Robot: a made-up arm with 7 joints.
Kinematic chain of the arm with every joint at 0, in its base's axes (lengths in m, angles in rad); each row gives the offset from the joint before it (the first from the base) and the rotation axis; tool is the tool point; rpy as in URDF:
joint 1: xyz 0 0 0.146 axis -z
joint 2: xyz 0 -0.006 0.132 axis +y
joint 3: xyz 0 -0.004 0.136 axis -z
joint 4: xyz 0 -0.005 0.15 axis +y
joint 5: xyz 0 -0.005 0.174 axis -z
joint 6: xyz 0 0 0.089 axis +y
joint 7: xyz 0 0 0.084 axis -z
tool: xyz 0 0 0 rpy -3.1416 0 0
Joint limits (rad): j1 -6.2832..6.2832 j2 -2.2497..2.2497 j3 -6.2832..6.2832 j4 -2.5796..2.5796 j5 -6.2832..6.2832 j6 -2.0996..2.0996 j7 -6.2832..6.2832
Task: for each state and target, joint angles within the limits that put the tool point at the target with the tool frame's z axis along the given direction. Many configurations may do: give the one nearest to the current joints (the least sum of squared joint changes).
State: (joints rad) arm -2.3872 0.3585 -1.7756 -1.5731 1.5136 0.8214 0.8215
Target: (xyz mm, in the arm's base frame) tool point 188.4 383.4 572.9 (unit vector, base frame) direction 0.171 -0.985 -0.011
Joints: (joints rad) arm -1.6656 0.5275 -1.9325 -1.1434 1.1508 1.1351 0.8215
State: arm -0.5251 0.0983 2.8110 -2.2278 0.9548 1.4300 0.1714
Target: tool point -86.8 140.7 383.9 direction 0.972 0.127 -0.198
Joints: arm -0.8906 -0.0821 2.4702 -2.4733 1.5047 1.8499 0.1714
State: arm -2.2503 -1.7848 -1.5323 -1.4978 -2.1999 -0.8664 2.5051
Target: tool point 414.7 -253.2 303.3 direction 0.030 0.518 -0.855
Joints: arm -2.1239 -1.7826 -1.6896 -1.1288 -1.8684 -1.6380 2.5051
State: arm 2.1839 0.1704 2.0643 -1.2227 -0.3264 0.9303 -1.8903
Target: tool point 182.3 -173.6 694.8 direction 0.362 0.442 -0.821
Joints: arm 1.8084 0.0854 1.8185 -1.3107 -0.5147 1.4763 -1.8903
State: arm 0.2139 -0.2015 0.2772 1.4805 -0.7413 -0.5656 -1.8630
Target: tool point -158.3 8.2 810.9 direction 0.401 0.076 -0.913
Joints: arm 0.4903 -0.7569 0.1123 1.0718 -0.3514 -0.6558 -1.8630
